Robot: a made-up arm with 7 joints. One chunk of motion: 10 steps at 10 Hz.
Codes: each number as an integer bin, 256 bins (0 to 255) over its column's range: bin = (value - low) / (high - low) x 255, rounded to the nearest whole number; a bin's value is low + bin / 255 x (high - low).
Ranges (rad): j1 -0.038..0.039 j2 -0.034..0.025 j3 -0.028..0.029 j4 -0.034..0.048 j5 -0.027..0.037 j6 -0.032..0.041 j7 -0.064..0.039
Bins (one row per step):
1: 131 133 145 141 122 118 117
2: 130 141 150 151 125 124 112
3: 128 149 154 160 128 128 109
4: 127 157 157 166 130 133 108
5: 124 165 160 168 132 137 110
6: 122 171 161 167 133 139 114
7: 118 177 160 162 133 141 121
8: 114 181 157 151 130 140 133
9: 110 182 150 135 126 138 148
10: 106 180 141 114 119 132 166
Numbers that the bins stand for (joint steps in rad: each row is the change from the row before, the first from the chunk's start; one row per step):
1: 0.00156 -0.00323 0.00441 0.01134 0.00362 0.00178 -0.01674
2: 0.00125 -0.00138 0.00553 0.01456 0.00437 0.00350 -0.01876
3: 0.00065 0.00047 0.00642 0.01745 0.00513 0.00464 -0.01997
4: 0.00035 0.00233 0.00709 0.01938 0.00563 0.00607 -0.02038
5: -0.00056 0.00418 0.00776 0.02002 0.00613 0.00722 -0.01957
6: -0.00116 0.00556 0.00799 0.01970 0.00638 0.00779 -0.01795
7: -0.00237 0.00695 0.00776 0.01809 0.00638 0.00836 -0.01513
8: -0.00358 0.00788 0.00709 0.01456 0.00563 0.00808 -0.01028
9: -0.00478 0.00811 0.00553 0.00941 0.00462 0.00751 -0.00422
10: -0.00599 0.00765 0.00352 0.00266 0.00287 0.00579 0.00305

